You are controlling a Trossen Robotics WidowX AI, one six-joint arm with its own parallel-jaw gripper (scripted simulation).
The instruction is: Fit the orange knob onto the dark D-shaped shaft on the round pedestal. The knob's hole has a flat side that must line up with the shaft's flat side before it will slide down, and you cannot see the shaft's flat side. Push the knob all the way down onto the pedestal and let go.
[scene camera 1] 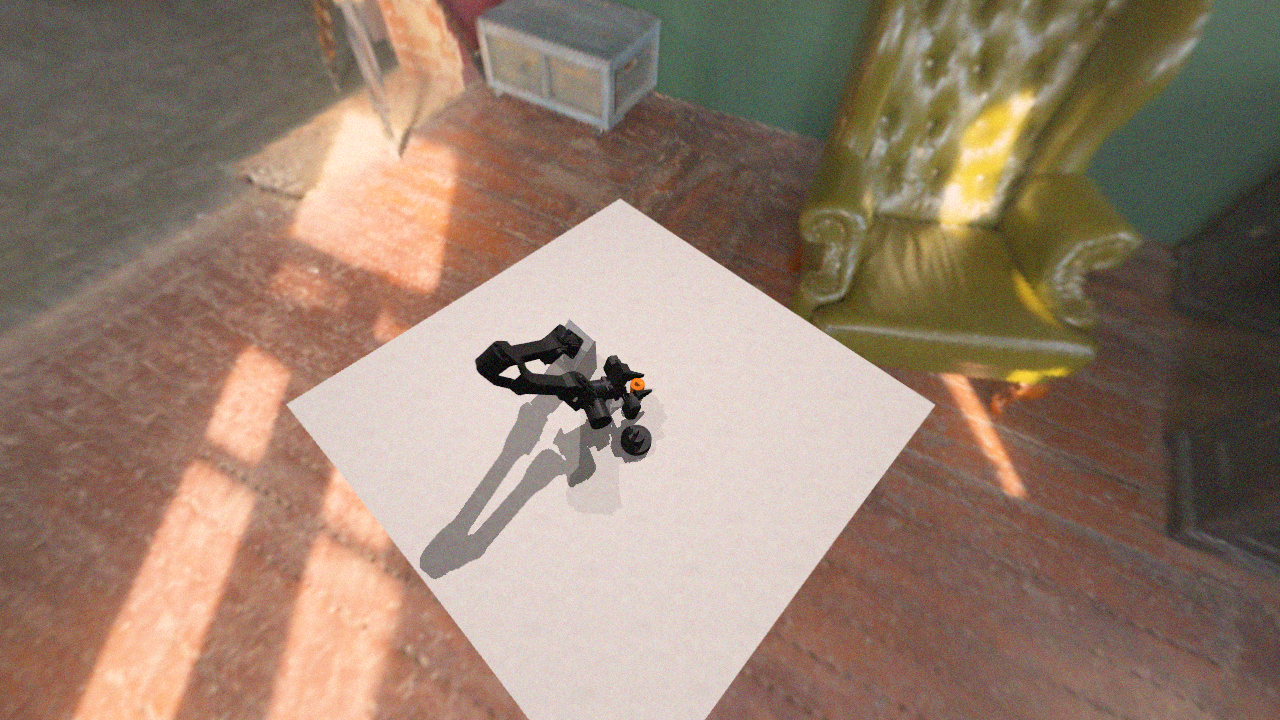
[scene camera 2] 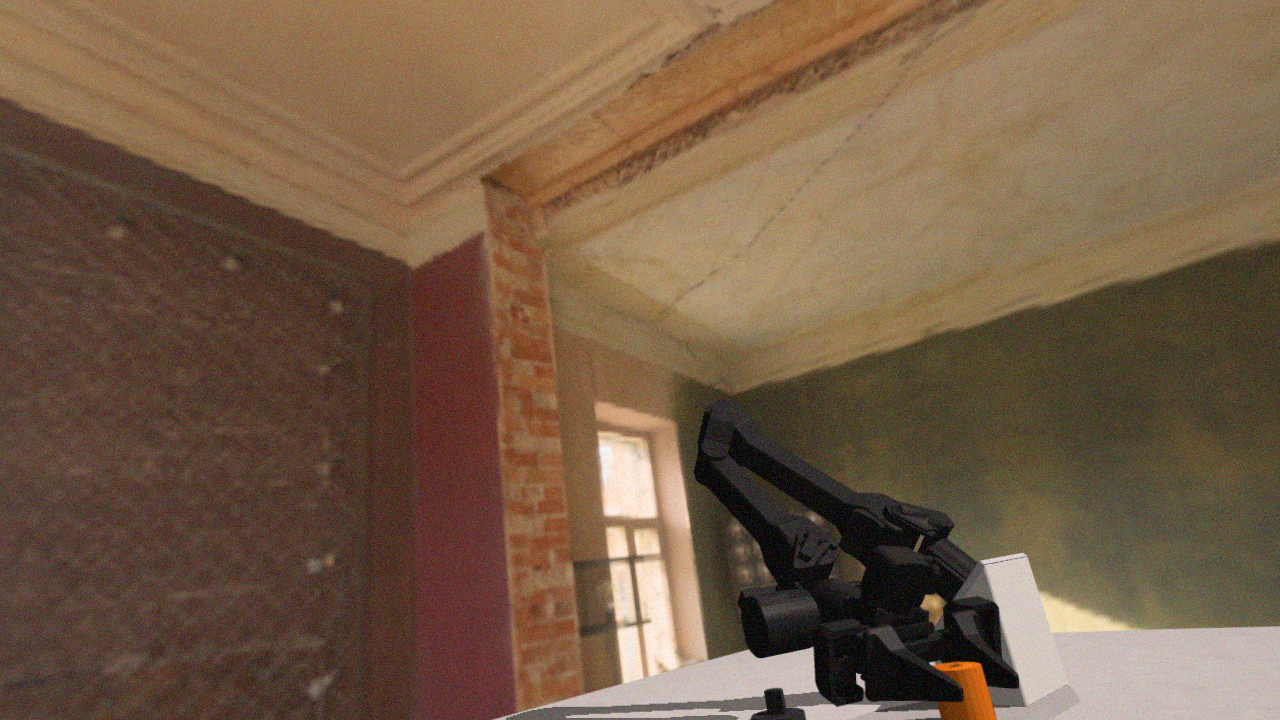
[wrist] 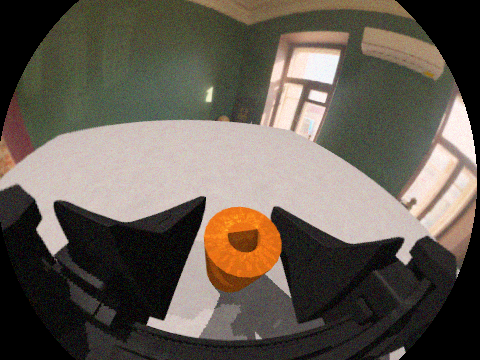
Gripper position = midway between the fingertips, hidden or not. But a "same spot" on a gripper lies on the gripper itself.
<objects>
my gripper: scene camera 1 647, 383; scene camera 2; wrist
same spot on my gripper: [wrist: 111, 270] = [scene camera 2: 951, 629]
</objects>
